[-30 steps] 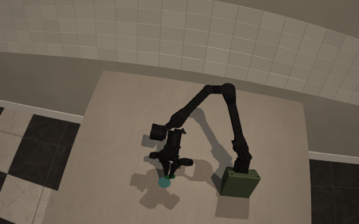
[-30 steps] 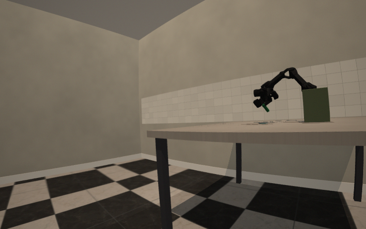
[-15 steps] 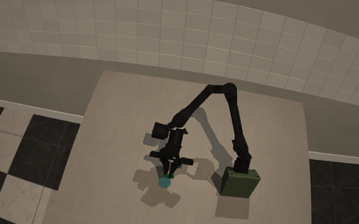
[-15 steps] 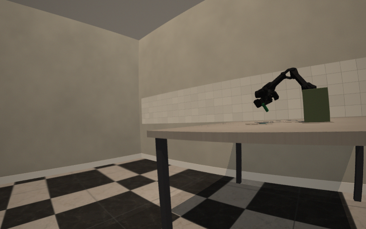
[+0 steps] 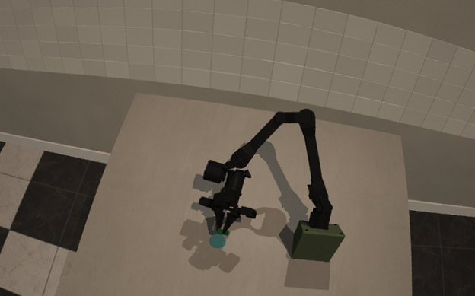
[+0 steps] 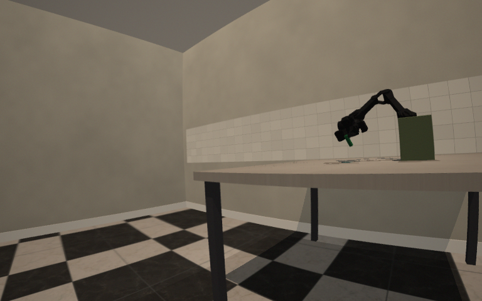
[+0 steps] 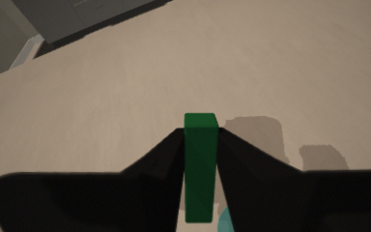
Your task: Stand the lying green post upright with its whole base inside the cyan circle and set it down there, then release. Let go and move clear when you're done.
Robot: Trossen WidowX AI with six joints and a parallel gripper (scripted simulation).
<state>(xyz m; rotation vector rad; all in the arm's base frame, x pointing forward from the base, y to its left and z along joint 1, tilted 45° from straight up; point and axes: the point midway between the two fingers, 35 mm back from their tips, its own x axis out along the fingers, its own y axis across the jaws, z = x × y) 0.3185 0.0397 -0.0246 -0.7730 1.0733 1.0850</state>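
The cyan circle is 20 mm ahead of my hand and 150 mm below it. Round my hand: green post 20 mm to the left, 30 mm below.
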